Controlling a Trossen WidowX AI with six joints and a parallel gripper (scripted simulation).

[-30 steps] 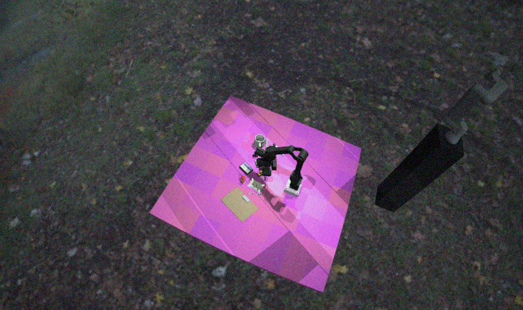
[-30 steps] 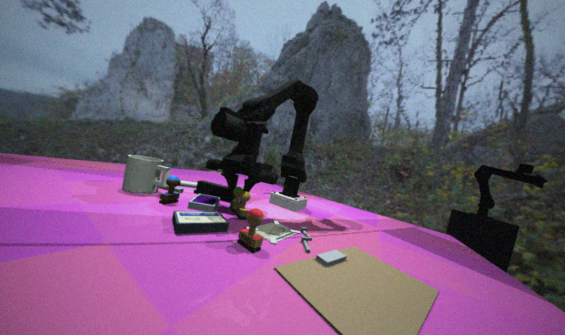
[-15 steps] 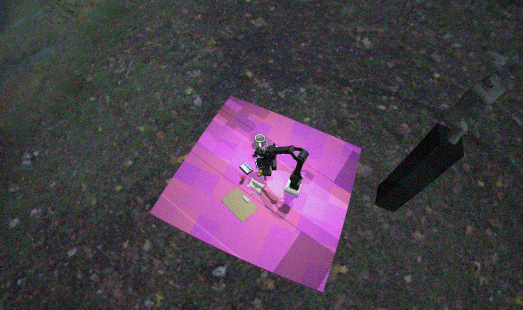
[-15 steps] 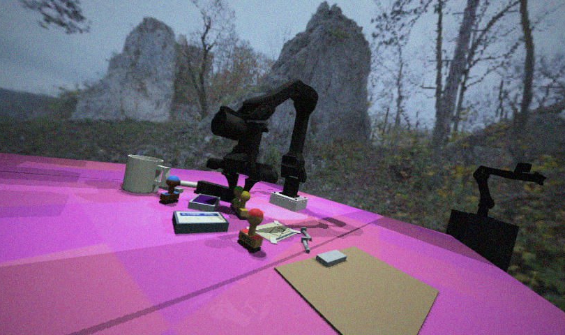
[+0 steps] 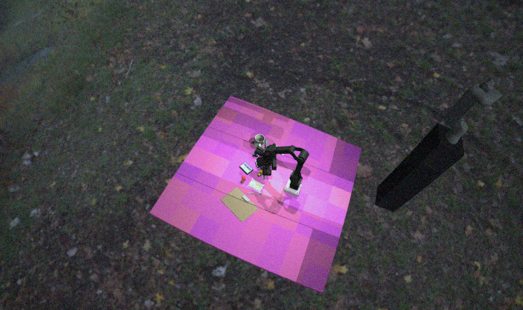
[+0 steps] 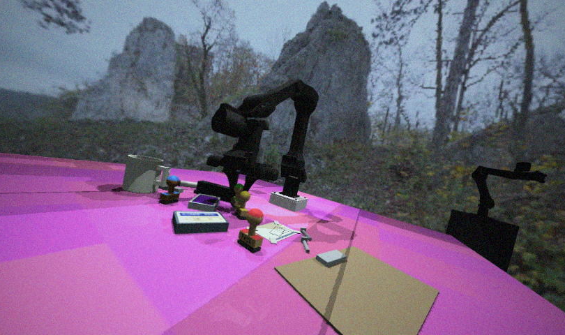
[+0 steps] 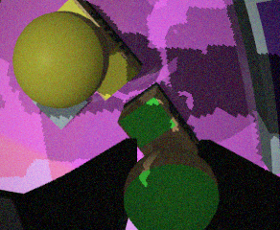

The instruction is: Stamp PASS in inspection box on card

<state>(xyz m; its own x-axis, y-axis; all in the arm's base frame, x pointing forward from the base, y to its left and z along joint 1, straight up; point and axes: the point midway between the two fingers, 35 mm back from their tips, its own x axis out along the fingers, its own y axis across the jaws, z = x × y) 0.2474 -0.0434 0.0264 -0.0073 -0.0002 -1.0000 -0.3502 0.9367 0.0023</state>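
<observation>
Now: gripper tip 2 cm short of the yellow-knobbed stamp, 4 cm to the right of it and 1 cm above it. From my gripper tip the other things lie so: purple ink pad: 5 cm ahead, 6 cm to the right, 3 cm below; then black bar: 3 cm behind, 11 cm to the right, 2 cm below; then green-knobbed stamp: right at my gripper tip.
</observation>
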